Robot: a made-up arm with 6 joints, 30 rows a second.
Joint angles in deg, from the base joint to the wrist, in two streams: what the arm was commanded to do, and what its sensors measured. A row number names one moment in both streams.
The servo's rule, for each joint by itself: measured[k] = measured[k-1] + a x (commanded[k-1-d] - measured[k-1]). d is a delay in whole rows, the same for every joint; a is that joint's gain. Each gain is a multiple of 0.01, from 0.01 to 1. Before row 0 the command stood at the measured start. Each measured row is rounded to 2 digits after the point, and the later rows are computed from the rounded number. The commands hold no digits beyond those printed.
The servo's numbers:
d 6
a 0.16 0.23 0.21 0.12 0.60 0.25
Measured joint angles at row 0: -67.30 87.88 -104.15 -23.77 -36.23 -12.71
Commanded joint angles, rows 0 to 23: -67.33 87.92 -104.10 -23.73 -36.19 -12.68; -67.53 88.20 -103.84 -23.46 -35.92 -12.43; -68.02 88.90 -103.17 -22.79 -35.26 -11.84; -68.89 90.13 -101.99 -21.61 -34.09 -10.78; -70.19 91.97 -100.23 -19.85 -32.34 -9.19; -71.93 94.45 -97.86 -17.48 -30.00 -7.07; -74.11 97.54 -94.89 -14.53 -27.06 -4.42; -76.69 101.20 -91.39 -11.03 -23.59 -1.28; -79.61 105.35 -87.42 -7.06 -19.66 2.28; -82.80 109.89 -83.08 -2.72 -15.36 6.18; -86.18 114.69 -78.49 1.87 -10.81 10.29; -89.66 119.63 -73.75 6.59 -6.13 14.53; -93.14 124.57 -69.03 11.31 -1.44 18.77; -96.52 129.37 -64.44 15.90 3.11 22.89; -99.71 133.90 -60.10 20.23 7.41 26.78; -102.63 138.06 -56.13 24.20 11.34 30.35; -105.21 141.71 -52.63 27.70 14.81 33.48; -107.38 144.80 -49.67 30.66 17.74 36.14; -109.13 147.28 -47.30 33.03 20.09 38.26; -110.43 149.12 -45.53 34.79 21.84 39.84; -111.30 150.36 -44.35 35.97 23.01 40.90; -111.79 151.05 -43.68 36.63 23.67 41.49; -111.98 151.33 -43.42 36.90 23.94 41.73; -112.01 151.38 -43.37 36.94 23.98 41.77
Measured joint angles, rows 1 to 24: -67.30 87.88 -104.15 -23.77 -36.23 -12.71; -67.30 87.88 -104.15 -23.77 -36.23 -12.71; -67.30 87.88 -104.15 -23.77 -36.23 -12.71; -67.30 87.88 -104.15 -23.77 -36.23 -12.71; -67.30 87.88 -104.15 -23.77 -36.23 -12.71; -67.30 87.88 -104.15 -23.77 -36.23 -12.71; -67.30 87.89 -104.14 -23.77 -36.21 -12.70; -67.34 87.96 -104.08 -23.73 -36.04 -12.63; -67.45 88.18 -103.89 -23.62 -35.57 -12.43; -67.68 88.63 -103.49 -23.38 -34.68 -12.02; -68.08 89.40 -102.81 -22.96 -33.28 -11.31; -68.70 90.56 -101.77 -22.30 -31.31 -10.25; -69.57 92.17 -100.33 -21.37 -28.76 -8.79; -70.71 94.25 -98.45 -20.13 -25.66 -6.91; -72.13 96.80 -96.13 -18.56 -22.06 -4.61; -73.84 99.81 -93.39 -16.66 -18.04 -1.91; -75.81 103.23 -90.26 -14.44 -13.70 1.14; -78.03 107.00 -86.79 -11.92 -9.16 4.49; -80.45 111.04 -83.06 -9.13 -4.53 8.06; -83.02 115.26 -79.15 -6.13 0.05 11.77; -85.69 119.55 -75.15 -2.97 4.47 15.52; -88.40 123.81 -71.16 0.29 8.59 19.23; -91.09 127.93 -67.27 3.58 12.32 22.79; -93.70 131.81 -63.57 6.83 15.57 26.13
